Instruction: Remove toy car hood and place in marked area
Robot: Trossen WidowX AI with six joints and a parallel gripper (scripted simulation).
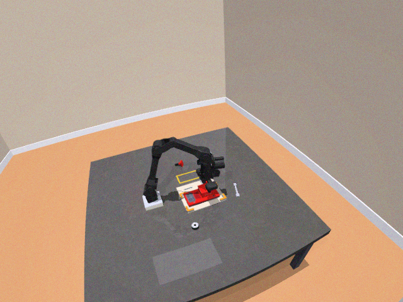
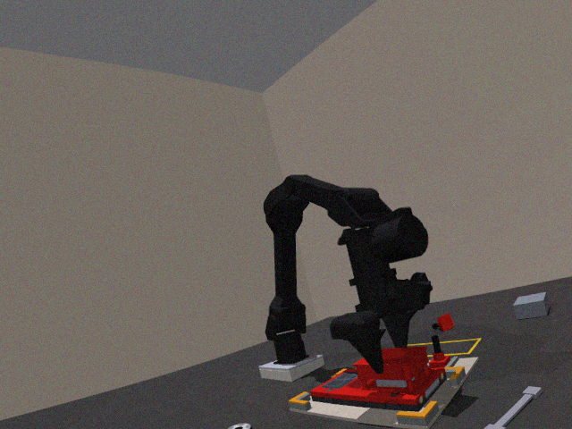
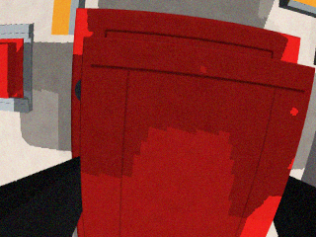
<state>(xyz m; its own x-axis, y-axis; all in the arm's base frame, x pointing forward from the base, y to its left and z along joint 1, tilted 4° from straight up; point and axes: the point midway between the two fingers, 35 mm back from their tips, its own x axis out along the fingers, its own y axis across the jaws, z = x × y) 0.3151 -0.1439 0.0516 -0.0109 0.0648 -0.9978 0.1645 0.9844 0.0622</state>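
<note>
Now: gripper tip 3 cm above the grey engine block. From my gripper tip the other things lie so: red hood (right at my gripper tip); wrench-like bar (17 cm ahead, 7 cm to the right, 5 cm below).
</note>
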